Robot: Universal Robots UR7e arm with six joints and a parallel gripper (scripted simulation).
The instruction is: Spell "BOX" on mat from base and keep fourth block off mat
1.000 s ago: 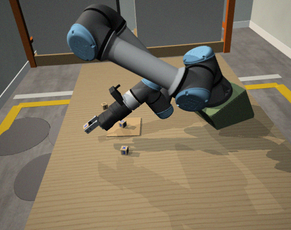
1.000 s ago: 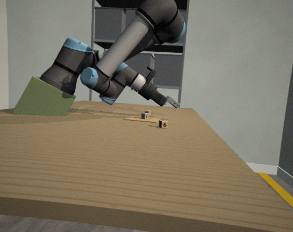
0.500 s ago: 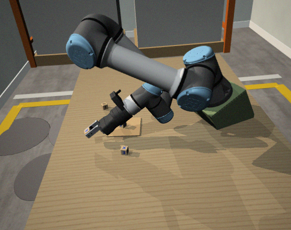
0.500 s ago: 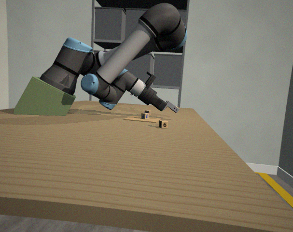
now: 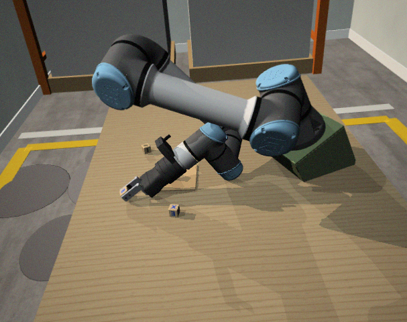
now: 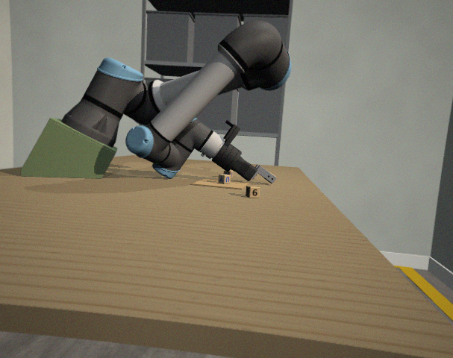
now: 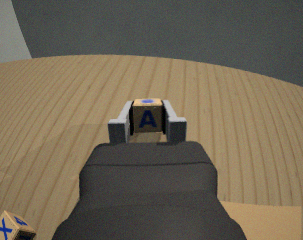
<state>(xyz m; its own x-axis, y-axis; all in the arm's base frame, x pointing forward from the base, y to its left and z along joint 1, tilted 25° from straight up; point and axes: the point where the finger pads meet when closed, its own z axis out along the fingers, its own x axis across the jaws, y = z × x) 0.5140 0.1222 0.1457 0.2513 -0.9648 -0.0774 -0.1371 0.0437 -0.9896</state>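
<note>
My hand is right at the B block. Also, from my hand: X block 140 mm behind, 80 mm to the left, 10 mm below; then O block 120 mm behind, 100 mm to the right, 10 mm below; then mat 130 mm behind, 100 mm to the right, 20 mm below.
</note>
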